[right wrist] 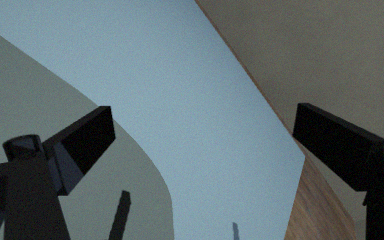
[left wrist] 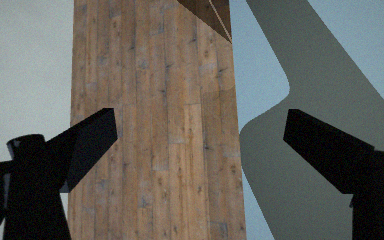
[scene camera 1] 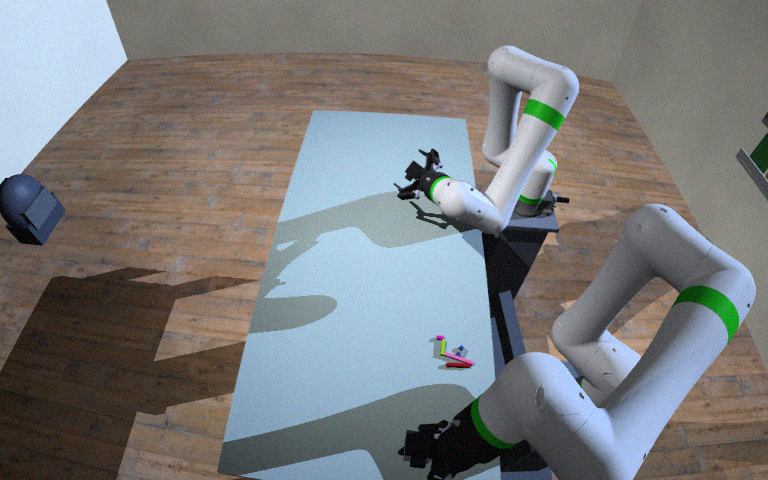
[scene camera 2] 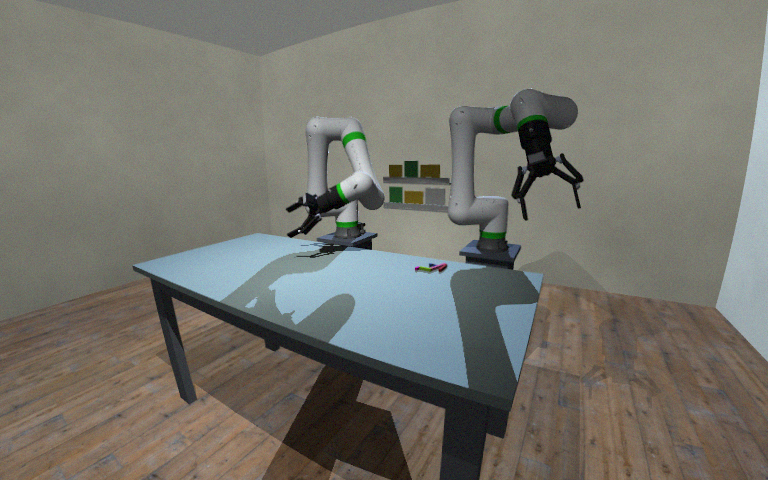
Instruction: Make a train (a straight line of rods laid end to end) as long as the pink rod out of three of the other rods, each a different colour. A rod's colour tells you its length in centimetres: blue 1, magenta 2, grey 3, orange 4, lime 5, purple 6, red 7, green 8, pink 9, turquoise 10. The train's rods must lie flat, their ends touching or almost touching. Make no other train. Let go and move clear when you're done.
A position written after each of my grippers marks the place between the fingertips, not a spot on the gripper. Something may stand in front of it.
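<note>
My left gripper [scene camera 2: 551, 213], again at left gripper [left wrist: 200, 124]. My right gripper [scene camera 2: 288, 222], again at right gripper [right wrist: 204, 121]. Dark beam [scene camera 1: 511, 340] visible.
</note>
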